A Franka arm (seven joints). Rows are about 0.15 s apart.
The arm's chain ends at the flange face. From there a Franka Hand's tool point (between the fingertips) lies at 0.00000 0.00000 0.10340 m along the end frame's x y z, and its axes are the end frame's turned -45 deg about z.
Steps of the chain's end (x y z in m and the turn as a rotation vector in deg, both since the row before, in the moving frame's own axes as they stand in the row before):
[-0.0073 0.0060 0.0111 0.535 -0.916 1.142]
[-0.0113 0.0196 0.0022 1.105 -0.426 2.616]
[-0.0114 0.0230 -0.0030 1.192 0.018 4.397]
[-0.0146 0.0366 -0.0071 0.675 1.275 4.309]
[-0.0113 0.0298 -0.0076 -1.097 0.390 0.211]
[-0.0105 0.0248 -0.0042 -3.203 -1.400 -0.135]
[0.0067 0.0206 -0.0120 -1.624 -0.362 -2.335]
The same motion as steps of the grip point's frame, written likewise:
[-0.0099 -0.0028 0.0111 1.026 -0.269 1.142]
[-0.0209 0.0039 0.0022 1.083 0.480 2.616]
[-0.0227 0.0068 -0.0030 0.830 0.856 4.397]
[-0.0337 0.0164 -0.0071 -0.424 1.379 4.309]
[-0.0300 0.0150 -0.0076 -1.051 -0.500 0.211]
[-0.0308 0.0124 -0.0044 -1.275 -3.255 -0.135]
[-0.0123 0.0210 -0.0120 -0.892 -1.404 -2.335]

